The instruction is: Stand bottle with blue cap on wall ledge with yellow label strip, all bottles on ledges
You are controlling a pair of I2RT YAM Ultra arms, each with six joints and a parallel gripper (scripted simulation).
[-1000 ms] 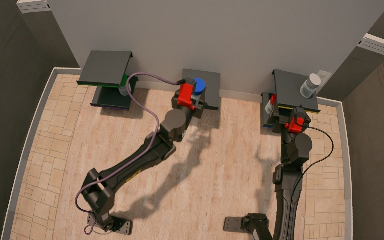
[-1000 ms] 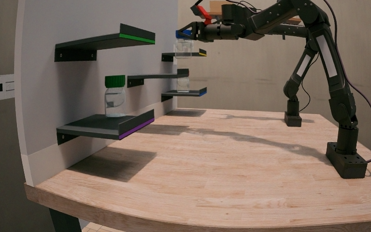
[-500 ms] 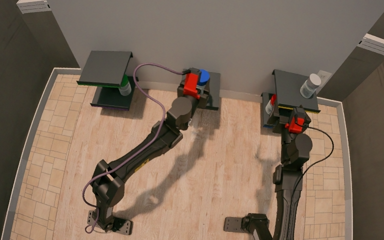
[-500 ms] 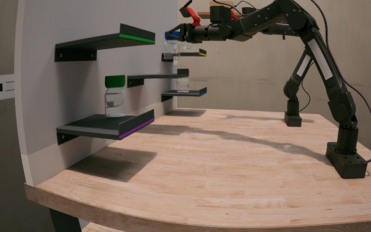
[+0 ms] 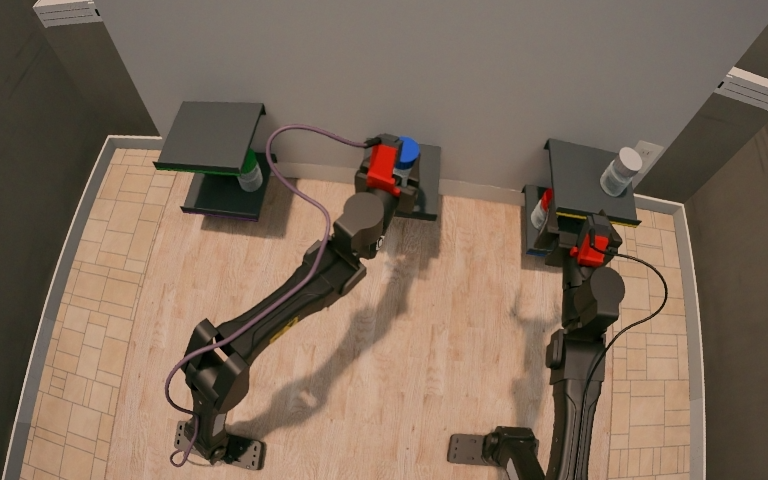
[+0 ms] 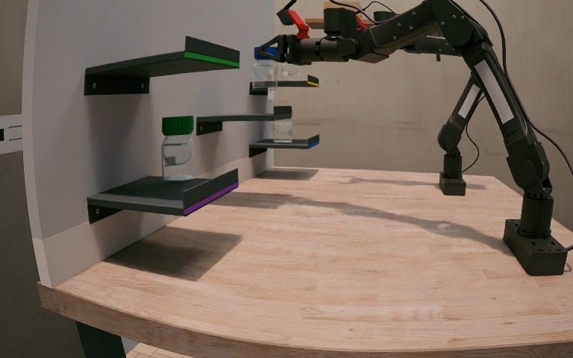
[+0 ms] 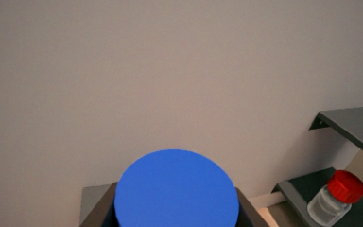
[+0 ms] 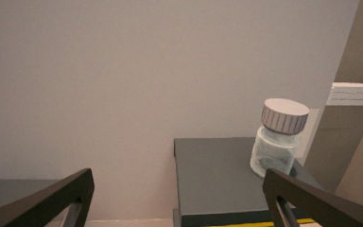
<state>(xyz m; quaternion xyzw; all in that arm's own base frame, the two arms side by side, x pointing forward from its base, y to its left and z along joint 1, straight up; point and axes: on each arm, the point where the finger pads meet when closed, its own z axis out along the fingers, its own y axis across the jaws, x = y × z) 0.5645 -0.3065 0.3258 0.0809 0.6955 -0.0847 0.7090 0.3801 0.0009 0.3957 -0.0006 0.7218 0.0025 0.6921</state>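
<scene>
My left gripper is now 5 cm above the blue-capped bottle. From my left hand the other things lie so: grey-capped bottle: 44 cm to the right, 1 cm below, 1 cm behind; then green-capped bottle: 33 cm to the left, 20 cm below, 9 cm ahead; then red-capped bottle: 34 cm to the right, 20 cm below.
My right gripper is now 140 mm short of the blue-capped bottle, 280 mm to the right of it and 120 mm above it. From my right hand the other things lie so: grey-capped bottle (130 mm ahead, 160 mm to the right, 80 mm below); then green-capped bottle (230 mm ahead, 610 mm to the left, 270 mm below); then red-capped bottle (140 mm ahead, 60 mm to the right, 270 mm below).
</scene>
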